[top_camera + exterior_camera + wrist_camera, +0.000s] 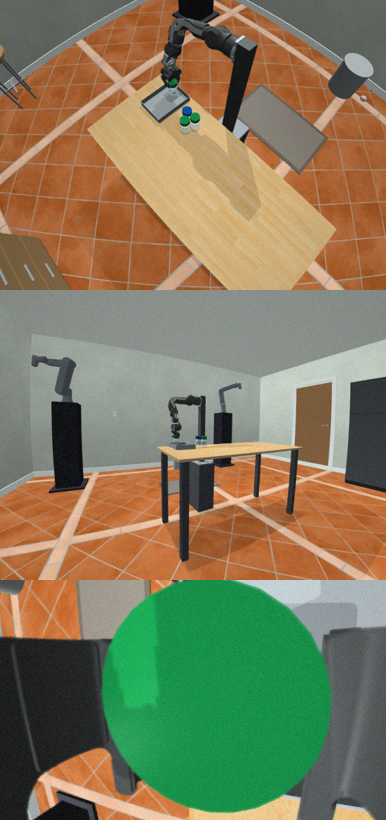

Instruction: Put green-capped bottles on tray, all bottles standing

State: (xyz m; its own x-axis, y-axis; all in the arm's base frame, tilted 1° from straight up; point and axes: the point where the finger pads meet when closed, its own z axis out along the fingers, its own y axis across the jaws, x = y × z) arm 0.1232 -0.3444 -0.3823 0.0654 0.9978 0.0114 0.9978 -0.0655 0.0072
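The tray lies 90 mm ahead of my hand, 30 mm to the left of it and 80 mm below it. From my hand the other things lie so: blue-capped bottle 80 mm ahead, 210 mm to the left, 50 mm below.
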